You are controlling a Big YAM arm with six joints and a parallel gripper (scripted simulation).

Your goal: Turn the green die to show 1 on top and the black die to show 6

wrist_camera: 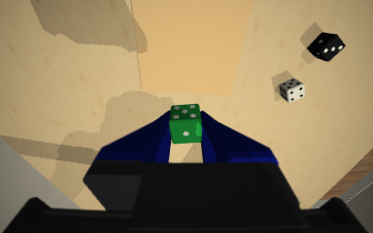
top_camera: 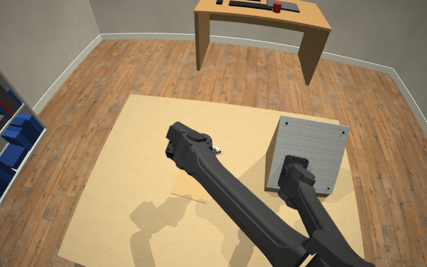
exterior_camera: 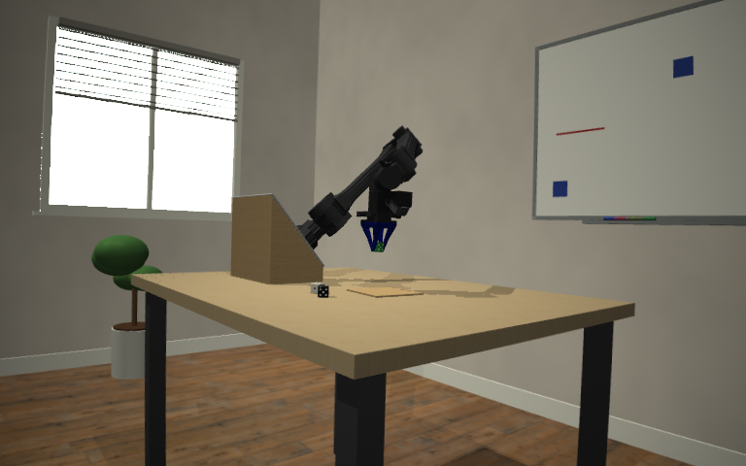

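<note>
Now: the tan mat 11 cm below my hand, 4 cm ahead of it and 1 cm to the right of it. From my hand the other things lie so: black die: 19 cm to the right, 10 cm below, 5 cm ahead; then white die: 17 cm to the right, 10 cm below, 2 cm behind; then green die: right at my hand.
</note>
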